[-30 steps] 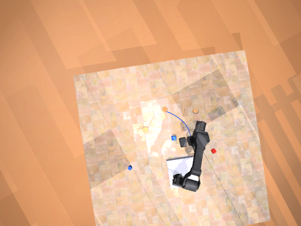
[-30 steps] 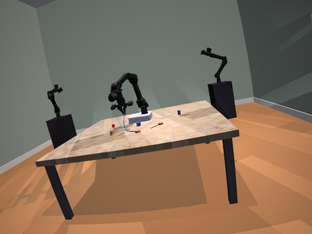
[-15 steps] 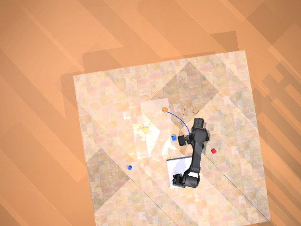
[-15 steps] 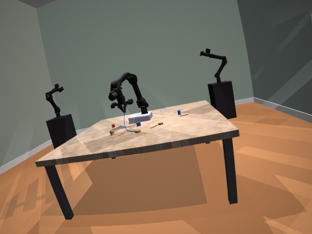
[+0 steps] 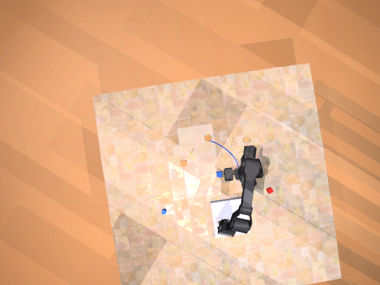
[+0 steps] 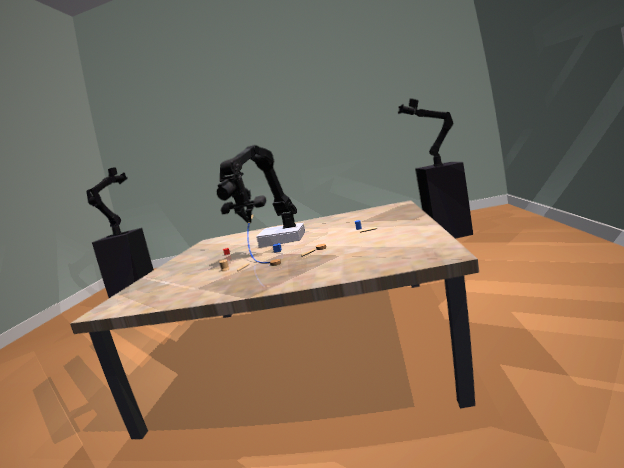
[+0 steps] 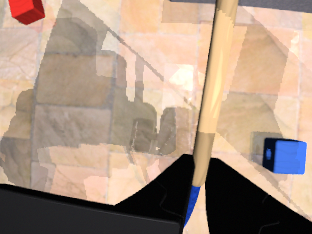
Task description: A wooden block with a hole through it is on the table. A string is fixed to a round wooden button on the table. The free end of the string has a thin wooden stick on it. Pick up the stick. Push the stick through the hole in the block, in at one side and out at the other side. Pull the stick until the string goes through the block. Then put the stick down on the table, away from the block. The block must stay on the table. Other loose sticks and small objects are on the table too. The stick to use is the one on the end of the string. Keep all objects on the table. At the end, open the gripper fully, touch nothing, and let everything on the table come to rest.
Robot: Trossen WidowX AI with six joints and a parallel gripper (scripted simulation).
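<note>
The blue cube is 12 cm below my gripper tip, 9 cm to the left of it and 2 cm ahead of it. From my gripper tip the other things lie so: thin wooden stick 1 cm behind, 1 cm above; red cube 16 cm to the right, 15 cm behind, 13 cm below; wooden block 17 cm ahead, 12 cm below, 10 cm to the right.
</note>
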